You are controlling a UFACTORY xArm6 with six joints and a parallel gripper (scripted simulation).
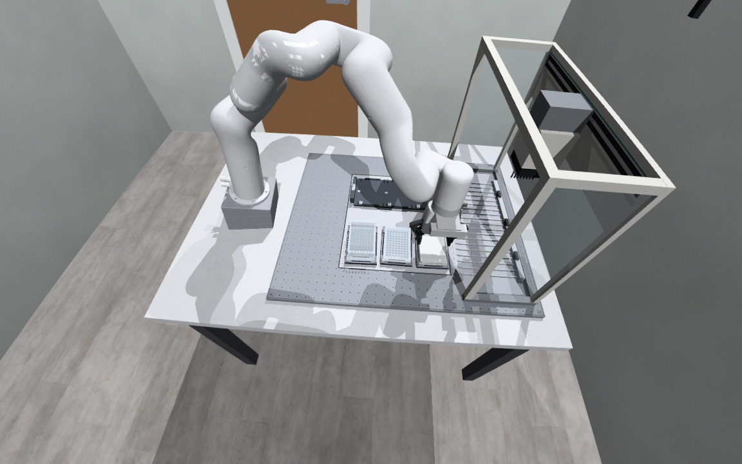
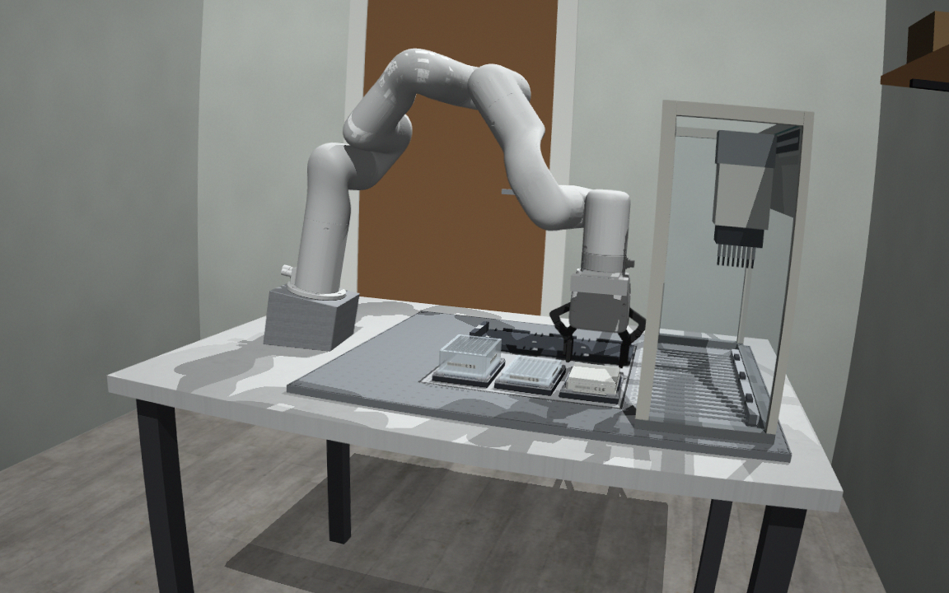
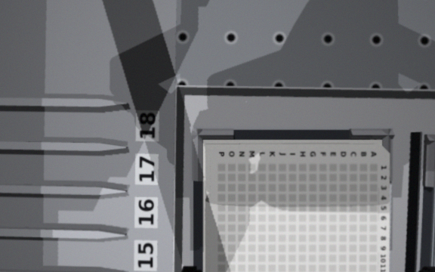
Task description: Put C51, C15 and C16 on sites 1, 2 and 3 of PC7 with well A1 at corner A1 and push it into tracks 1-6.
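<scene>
The nest S3 is 50 mm below my hand. Also, from my hand: front post: 90 mm ahead, 160 mm to the right, 190 mm above; dark carrier PC7: 110 mm behind, 230 mm to the left, 40 mm below; nest S2: 110 mm behind, 50 mm below.
</scene>
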